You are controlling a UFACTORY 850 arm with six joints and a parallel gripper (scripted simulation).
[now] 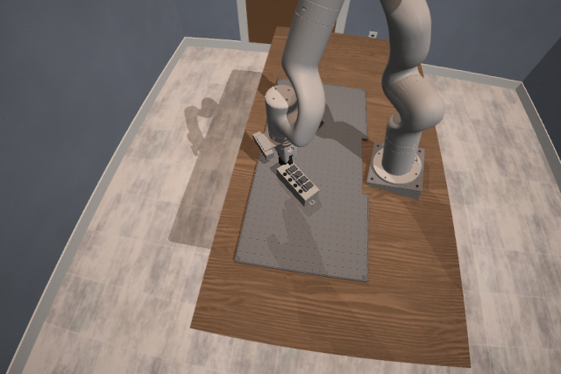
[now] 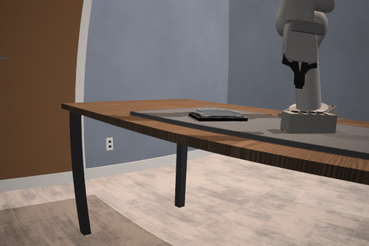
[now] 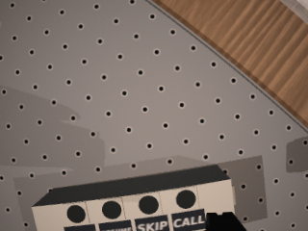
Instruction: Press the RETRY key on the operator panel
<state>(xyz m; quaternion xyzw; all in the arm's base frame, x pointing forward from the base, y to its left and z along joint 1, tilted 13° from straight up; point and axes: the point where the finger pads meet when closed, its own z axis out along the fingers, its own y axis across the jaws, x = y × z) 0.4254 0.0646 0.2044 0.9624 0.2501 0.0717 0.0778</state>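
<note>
The operator panel lies 10 cm below my hand, 7 cm behind it and 2 cm to the left of it. From my hand the other things lie so: white ribbed block (30 cm to the right, 12 cm below, 9 cm behind).
</note>
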